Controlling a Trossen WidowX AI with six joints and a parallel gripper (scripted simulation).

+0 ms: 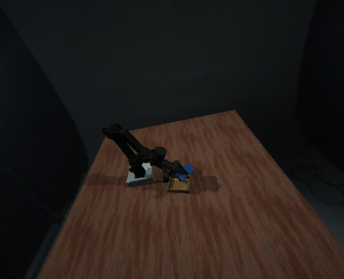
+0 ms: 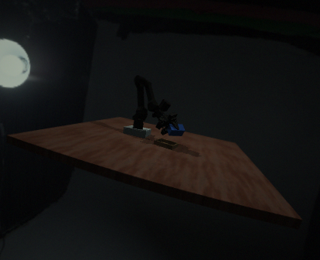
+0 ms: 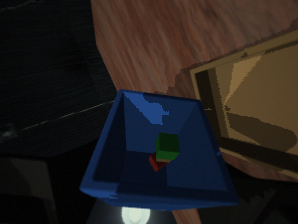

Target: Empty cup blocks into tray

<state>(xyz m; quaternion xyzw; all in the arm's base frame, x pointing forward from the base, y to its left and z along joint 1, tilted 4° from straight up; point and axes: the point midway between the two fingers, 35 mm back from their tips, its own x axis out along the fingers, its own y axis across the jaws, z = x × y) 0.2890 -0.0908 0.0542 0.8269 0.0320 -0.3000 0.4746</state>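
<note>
My gripper tip is now 10 mm to the right of the green block, 10 mm past it and 10 mm above it. Also, from my gripper tip: blue cup: 30 mm to the left, 20 mm above.
</note>
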